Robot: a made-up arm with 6 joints. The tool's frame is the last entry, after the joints.
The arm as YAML. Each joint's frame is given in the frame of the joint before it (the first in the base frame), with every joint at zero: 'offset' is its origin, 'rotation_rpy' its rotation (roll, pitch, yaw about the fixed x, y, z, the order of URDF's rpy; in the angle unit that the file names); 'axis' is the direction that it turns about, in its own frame. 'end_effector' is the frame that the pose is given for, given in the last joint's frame.
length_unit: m
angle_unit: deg
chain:
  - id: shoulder
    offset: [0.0, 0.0, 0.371]
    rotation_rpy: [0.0, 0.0, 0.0]
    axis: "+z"
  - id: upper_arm
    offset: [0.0, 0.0, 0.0]
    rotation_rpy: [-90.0, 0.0, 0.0]
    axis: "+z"
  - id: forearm
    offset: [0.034, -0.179, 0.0]
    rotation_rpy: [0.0, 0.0, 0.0]
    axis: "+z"
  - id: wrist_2
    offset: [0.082, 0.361, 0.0]
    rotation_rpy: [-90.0, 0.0, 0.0]
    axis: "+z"
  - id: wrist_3
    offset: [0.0, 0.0, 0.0]
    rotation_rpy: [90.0, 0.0, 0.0]
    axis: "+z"
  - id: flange
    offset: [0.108, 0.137, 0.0]
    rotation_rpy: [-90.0, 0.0, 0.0]
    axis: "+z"
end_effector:
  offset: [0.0, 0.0, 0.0]
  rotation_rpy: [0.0, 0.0, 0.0]
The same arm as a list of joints. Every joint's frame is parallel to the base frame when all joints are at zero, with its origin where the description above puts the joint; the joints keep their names.
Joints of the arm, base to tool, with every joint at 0 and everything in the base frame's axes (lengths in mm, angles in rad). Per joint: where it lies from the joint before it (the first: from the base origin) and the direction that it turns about. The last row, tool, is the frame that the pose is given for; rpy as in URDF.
shoulder: origin 0 0 371 axis 0 0 1
upper_arm: origin 0 0 0 axis 0 1 0
forearm: origin 34 0 179 axis 0 1 0
wrist_2: origin 82 0 -361 axis 0 0 -1
wrist_3: origin 0 0 0 axis 0 1 0
flange: origin 108 0 -137 axis 0 0 -1
tool: origin 0 0 0 rpy 3.1416 0 0

